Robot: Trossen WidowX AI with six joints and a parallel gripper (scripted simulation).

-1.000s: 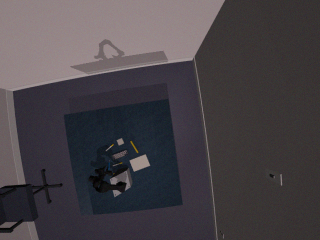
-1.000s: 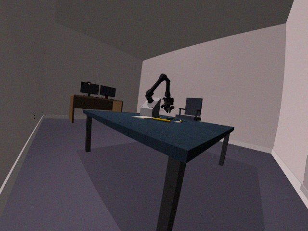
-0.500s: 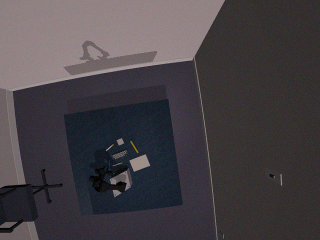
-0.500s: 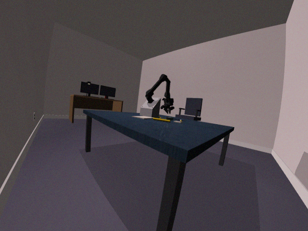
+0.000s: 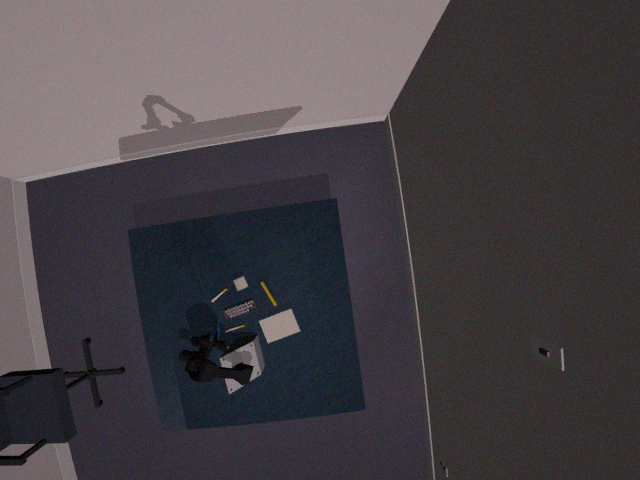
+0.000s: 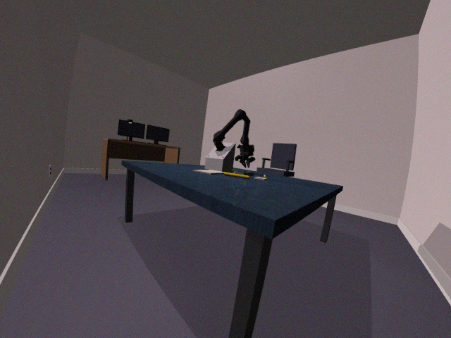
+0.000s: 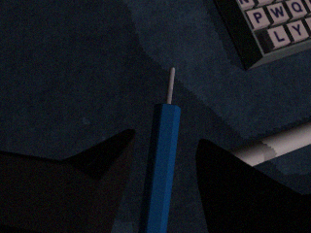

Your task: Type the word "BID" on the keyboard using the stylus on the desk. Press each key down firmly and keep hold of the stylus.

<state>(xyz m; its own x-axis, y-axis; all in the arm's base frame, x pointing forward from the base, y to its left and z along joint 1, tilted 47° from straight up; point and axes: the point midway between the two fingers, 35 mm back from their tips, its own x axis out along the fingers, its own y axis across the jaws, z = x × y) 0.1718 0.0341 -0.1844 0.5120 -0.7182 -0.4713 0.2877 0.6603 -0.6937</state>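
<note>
Now: gripper tip 1 cm short of the blue stylus, 1 cm to the left of it and 4 cm above it. The rest, counted from my gripper tip: I key 10 cm ahead, 18 cm to the right, 4 cm below; grey stylus tip 4 cm ahead, 2 cm to the right, 4 cm below; D key 8 cm ahead, 19 cm to the right, 4 cm below.
</note>
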